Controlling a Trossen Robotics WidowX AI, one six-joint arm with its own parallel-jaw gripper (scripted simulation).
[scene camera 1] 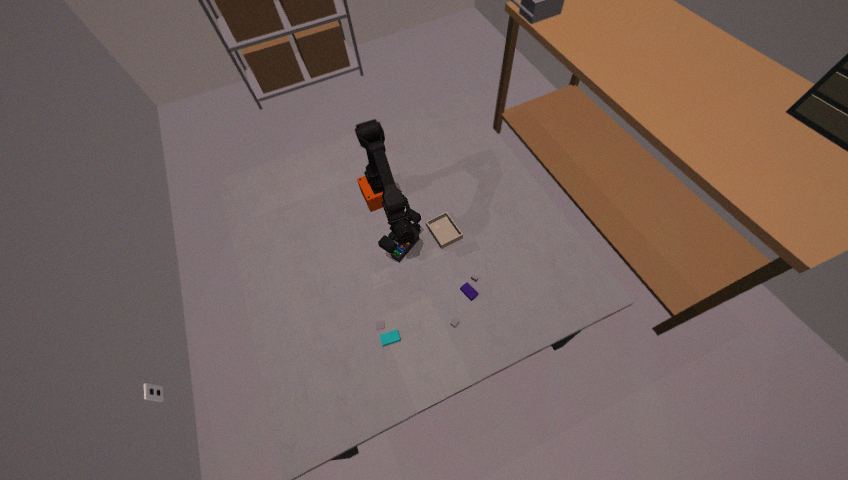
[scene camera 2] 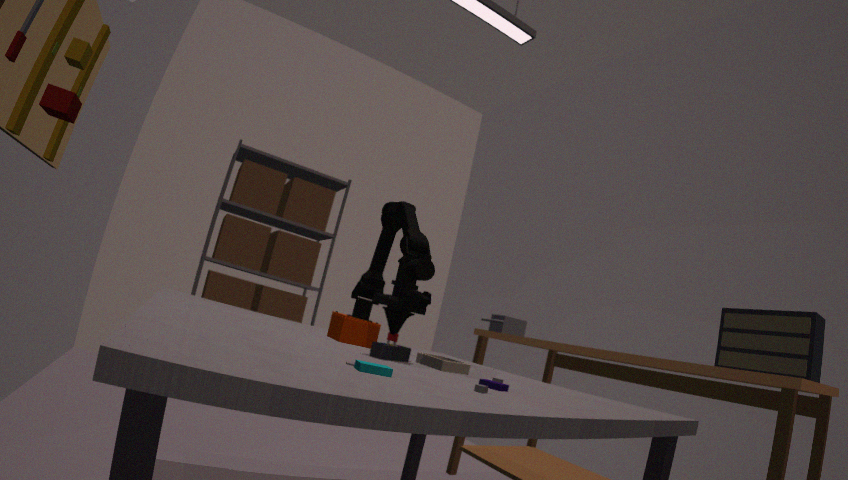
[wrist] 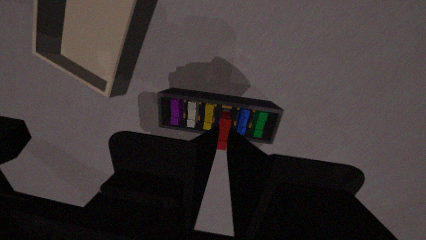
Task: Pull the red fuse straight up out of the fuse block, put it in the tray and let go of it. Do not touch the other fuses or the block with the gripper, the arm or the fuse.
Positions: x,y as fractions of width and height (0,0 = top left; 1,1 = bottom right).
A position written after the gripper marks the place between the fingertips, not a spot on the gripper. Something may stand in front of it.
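Note:
Gripper (scene camera 2: 0.46,0.70), (wrist: 0.52,0.55), carrying a red fuse. Beige tray (scene camera 1: 0.52,0.48) in sight.

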